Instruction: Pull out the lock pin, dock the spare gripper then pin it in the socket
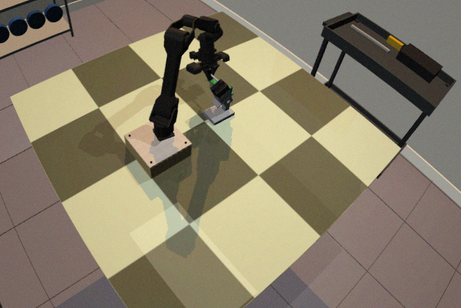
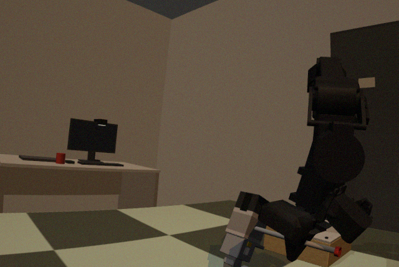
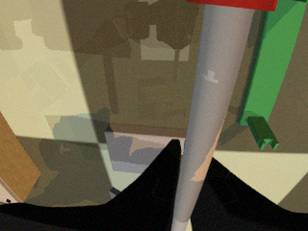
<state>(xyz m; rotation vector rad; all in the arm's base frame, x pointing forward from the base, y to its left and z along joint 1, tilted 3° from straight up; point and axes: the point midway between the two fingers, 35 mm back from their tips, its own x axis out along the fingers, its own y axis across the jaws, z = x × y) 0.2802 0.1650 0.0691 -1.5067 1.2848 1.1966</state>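
The mount block lies 11 cm to the right of my gripper tip and 4 cm below it. The rest, counted from my gripper tip: green strip (8 cm ahead, 7 cm below, 3 cm to the left); spare gripper (11 cm to the right, 3 cm above, 1 cm behind).
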